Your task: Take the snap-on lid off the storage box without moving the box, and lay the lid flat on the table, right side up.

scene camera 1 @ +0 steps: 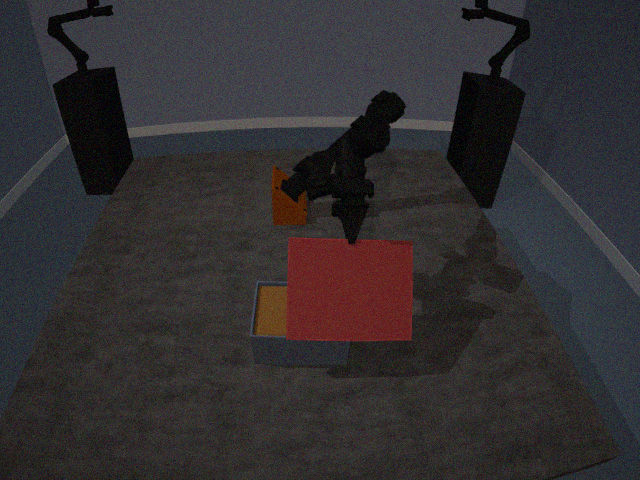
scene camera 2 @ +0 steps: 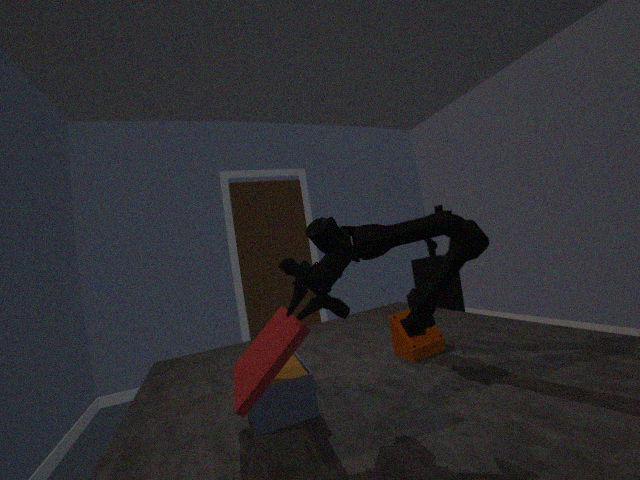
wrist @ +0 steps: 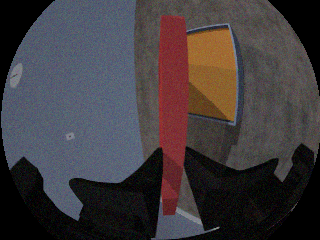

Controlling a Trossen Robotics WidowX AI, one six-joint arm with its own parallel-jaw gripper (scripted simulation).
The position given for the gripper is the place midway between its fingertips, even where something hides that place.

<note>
The gripper [scene camera 1: 351, 245] carries a red lid [scene camera 1: 336, 291].
The red lid is seen too in scene camera 2 [scene camera 2: 272, 348] and in the wrist view [wrist: 173, 52]. The gripper is seen too in scene camera 2 [scene camera 2: 290, 319] and in the wrist view [wrist: 172, 151].
</note>
